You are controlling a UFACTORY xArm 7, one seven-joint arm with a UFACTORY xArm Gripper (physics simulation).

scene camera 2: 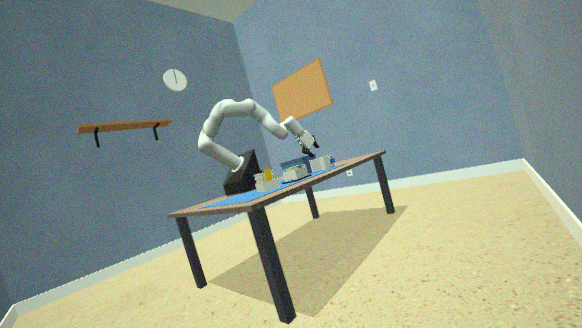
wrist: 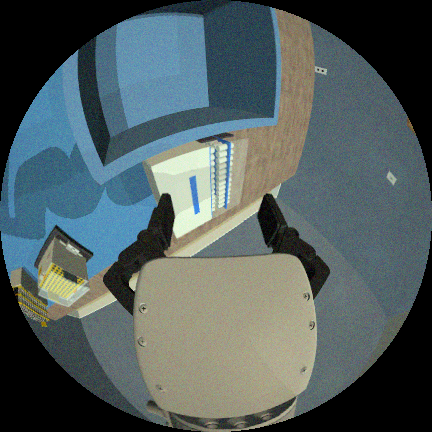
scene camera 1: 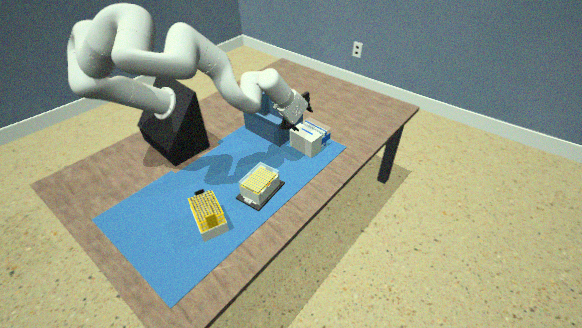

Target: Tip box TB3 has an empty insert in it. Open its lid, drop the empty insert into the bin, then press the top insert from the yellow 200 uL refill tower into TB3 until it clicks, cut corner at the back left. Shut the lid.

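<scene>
A white tip box [scene camera 1: 259,181] [scene camera 2: 295,174] [wrist: 62,281] with a yellow hole-grid top and a clear lid stands on a dark base; no TB3 label is readable. Whether its insert is empty cannot be told. The yellow stacked refill tower [scene camera 1: 206,209] [scene camera 2: 266,184] [wrist: 31,301] stands left of it in scene view 1, on a white base. The blue bin [scene camera 1: 267,131] [wrist: 89,140] stands farther back; the visible part of its floor is bare in the wrist view. My gripper [scene camera 1: 304,120] [scene camera 2: 315,151] [wrist: 217,203] is open and empty, tilted above the white box beside the bin.
The white box [scene camera 1: 306,140] [scene camera 2: 320,163] [wrist: 175,187] has a blue stripe. White and blue rows [wrist: 220,175] lie along its far side, with a blue part [scene camera 1: 327,136] at the end. The blue mat [scene camera 1: 150,240] covers part of the wooden table [scene camera 1: 65,192].
</scene>
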